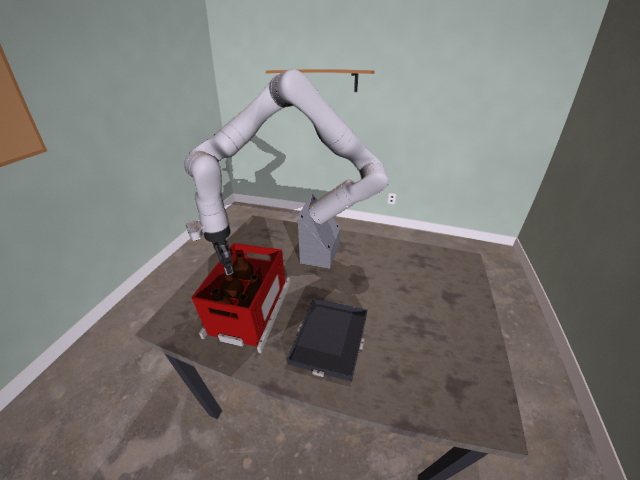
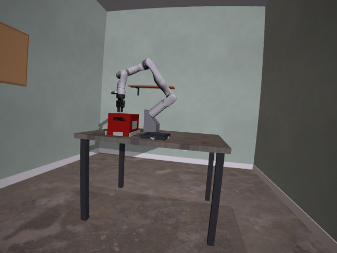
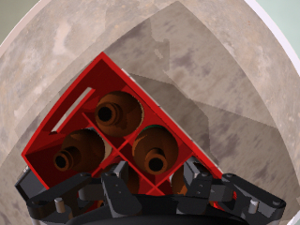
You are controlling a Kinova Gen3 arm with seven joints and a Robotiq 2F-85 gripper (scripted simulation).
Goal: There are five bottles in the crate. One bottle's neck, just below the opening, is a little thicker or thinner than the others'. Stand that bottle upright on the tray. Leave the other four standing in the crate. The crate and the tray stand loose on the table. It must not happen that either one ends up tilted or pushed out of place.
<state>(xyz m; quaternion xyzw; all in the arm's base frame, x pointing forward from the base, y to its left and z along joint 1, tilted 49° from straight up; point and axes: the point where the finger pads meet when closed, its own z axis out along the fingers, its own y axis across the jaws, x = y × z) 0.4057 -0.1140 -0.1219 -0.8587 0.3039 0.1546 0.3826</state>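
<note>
The crate lies 110 mm below my hand, 40 mm to the left of it and 10 mm behind it. Also, from my hand: dark tray: 340 mm to the left, 190 mm below, 20 mm ahead.
</note>
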